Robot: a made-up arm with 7 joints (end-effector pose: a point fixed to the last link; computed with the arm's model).
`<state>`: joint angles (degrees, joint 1 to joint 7).
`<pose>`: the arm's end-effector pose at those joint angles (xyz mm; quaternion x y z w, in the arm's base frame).
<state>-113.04 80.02 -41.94 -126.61 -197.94 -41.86 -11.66</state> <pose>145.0 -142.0 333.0 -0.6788 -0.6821 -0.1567 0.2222</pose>
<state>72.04 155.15 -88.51 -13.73 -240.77 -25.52 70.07</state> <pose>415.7 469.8 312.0 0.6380 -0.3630 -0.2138 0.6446</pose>
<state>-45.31 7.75 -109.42 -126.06 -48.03 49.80 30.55</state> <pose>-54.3 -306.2 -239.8 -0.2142 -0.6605 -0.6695 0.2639</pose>
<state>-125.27 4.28 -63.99 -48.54 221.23 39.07 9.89</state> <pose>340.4 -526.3 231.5 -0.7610 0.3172 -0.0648 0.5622</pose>
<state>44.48 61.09 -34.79 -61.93 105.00 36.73 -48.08</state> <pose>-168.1 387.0 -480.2 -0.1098 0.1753 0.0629 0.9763</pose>
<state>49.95 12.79 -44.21 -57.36 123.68 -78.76 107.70</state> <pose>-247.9 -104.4 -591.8 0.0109 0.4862 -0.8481 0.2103</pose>
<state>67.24 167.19 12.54 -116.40 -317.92 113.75 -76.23</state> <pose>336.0 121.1 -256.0 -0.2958 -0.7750 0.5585 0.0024</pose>
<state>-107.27 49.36 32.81 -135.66 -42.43 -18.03 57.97</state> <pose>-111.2 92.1 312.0 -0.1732 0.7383 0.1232 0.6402</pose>
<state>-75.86 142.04 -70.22 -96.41 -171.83 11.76 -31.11</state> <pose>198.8 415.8 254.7 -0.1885 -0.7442 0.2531 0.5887</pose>
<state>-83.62 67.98 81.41 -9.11 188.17 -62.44 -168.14</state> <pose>429.0 532.4 150.7 -0.4417 -0.4894 0.4729 0.5846</pose>
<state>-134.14 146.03 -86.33 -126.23 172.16 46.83 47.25</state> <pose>147.2 238.3 274.1 -0.7057 -0.2693 0.1507 0.6378</pose>
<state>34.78 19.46 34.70 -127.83 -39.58 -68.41 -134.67</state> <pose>181.9 286.4 -179.5 -0.8069 -0.0490 0.3630 0.4634</pose>
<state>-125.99 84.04 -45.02 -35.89 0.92 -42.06 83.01</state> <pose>252.4 355.6 531.2 -0.0911 -0.9661 -0.2181 0.1039</pose>
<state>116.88 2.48 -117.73 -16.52 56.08 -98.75 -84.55</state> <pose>-545.1 -387.4 208.3 -0.1627 -0.1845 -0.2845 0.9266</pose>
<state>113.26 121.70 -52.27 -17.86 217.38 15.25 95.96</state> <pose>25.5 681.2 159.4 0.2769 -0.6423 0.7088 0.0919</pose>
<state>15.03 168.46 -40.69 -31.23 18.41 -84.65 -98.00</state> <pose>271.9 275.9 573.6 -0.2531 -0.3276 0.7979 0.4382</pose>
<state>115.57 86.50 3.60 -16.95 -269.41 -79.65 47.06</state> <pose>-288.0 591.1 241.2 0.4909 -0.4390 -0.1078 0.7447</pose>
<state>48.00 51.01 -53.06 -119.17 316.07 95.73 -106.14</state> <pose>-67.6 -43.3 -418.7 0.0867 0.4312 -0.8973 0.0371</pose>
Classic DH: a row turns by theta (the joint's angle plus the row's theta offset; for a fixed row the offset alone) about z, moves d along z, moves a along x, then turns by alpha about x. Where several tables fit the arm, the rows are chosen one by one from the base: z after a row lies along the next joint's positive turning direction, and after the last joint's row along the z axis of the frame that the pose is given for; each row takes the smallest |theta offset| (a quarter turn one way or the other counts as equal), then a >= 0, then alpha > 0; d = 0 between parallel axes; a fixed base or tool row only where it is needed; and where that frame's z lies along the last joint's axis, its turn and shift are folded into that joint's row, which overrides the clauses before.
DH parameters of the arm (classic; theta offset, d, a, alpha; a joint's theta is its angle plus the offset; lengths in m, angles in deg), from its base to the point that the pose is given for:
base (fixed): 0 0 0 -70
joint 1: 90 0 0 90
joint 2: 70 0 0 -90
joint 3: -90 -0.312 0.035 -90
joint 4: 0 0 -0.0465 90
joint 5: 0 -0.3839 0 -90
joint 6: 0 0 0 90
joint 7: 0 0 0 0

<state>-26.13 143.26 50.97 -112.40 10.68 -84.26 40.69</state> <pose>63.4 -154.3 426.5 -0.0473 0.2295 0.9415 0.2423</pose>
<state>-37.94 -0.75 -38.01 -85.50 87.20 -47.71 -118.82</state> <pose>425.1 -348.4 -142.4 0.2145 -0.8583 -0.1379 0.4453</pose>
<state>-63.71 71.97 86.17 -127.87 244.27 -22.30 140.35</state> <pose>-185.0 254.8 219.1 -0.4043 0.8473 -0.0902 0.3322</pose>
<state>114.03 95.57 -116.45 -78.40 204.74 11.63 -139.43</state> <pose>-344.2 191.9 441.7 -0.2113 0.8659 0.1513 0.4274</pose>
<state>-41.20 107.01 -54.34 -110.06 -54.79 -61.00 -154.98</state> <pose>408.2 228.7 -25.3 -0.1990 -0.0178 0.1394 0.9699</pose>
